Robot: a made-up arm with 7 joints. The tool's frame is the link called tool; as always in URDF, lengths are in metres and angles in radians.
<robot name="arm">
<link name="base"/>
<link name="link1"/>
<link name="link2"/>
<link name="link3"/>
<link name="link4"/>
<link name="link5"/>
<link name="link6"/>
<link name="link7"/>
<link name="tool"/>
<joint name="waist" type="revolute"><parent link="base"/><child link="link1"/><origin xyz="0.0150 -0.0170 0.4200"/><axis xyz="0 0 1"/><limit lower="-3.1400" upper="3.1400" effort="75" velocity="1.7"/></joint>
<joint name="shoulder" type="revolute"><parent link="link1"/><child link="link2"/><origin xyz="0.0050 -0.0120 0.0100" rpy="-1.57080 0.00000 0.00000"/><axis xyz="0 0 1"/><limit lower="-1.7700" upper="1.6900" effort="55" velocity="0.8"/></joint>
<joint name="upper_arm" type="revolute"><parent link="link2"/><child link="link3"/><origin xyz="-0.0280 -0.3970 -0.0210" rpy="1.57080 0.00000 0.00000"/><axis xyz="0 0 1"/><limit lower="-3.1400" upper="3.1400" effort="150" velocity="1.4"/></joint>
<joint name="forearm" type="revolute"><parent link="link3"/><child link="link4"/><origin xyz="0.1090 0.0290 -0.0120" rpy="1.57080 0.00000 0.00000"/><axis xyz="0 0 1"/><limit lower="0.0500" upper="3.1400" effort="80" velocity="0.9"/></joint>
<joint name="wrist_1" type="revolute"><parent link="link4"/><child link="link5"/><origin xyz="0.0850 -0.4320 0.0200" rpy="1.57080 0.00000 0.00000"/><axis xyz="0 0 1"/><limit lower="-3.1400" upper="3.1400" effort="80" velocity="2"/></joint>
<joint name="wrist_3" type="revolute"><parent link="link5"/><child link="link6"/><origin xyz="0.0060 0.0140 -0.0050" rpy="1.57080 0.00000 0.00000"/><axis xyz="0 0 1"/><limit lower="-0.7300" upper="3.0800" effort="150" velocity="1.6"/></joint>
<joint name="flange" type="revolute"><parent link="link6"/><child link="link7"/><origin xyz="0.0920 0.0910 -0.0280" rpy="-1.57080 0.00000 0.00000"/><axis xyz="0 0 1"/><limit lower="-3.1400" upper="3.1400" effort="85" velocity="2.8"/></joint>
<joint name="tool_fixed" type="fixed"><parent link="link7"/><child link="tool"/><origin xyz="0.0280 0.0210 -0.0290" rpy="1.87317 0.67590 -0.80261"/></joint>
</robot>
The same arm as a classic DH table. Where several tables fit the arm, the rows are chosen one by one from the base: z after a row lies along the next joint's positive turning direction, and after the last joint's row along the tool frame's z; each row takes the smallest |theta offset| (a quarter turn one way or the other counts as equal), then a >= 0, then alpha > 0; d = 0 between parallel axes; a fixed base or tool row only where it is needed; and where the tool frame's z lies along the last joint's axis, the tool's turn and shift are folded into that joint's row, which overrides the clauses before.
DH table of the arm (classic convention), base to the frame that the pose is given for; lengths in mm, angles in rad. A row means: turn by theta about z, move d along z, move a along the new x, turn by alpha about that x. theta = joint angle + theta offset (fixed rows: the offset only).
base (fixed): theta_offset -0.8478; d 0; a 22.7; alpha 0
waist: theta_offset 0.8478; d 430; a 5; alpha -1.5708
shoulder: theta_offset 0; d -33; a -28; alpha 1.5708
upper_arm: theta_offset 0; d 385; a 109; alpha 1.5708
forearm: theta_offset 0; d -9; a 85; alpha 1.5708
wrist_1: theta_offset 0; d 427; a 6; alpha 1.5708
wrist_3: theta_offset 0; d -42; a 92; alpha -1.5708
flange: theta_offset -0.9953; d 53.7; a -2.4; alpha 1.8053
tool (fixed): theta_offset -0.6987; d -35.9; a 0; alpha 0
Joint limits (rad, base to tool): -3.14..3.14 -1.77..1.69 -3.14..3.14 0.05..3.14 -3.14..3.14 -0.73..3.08 -3.14..3.14

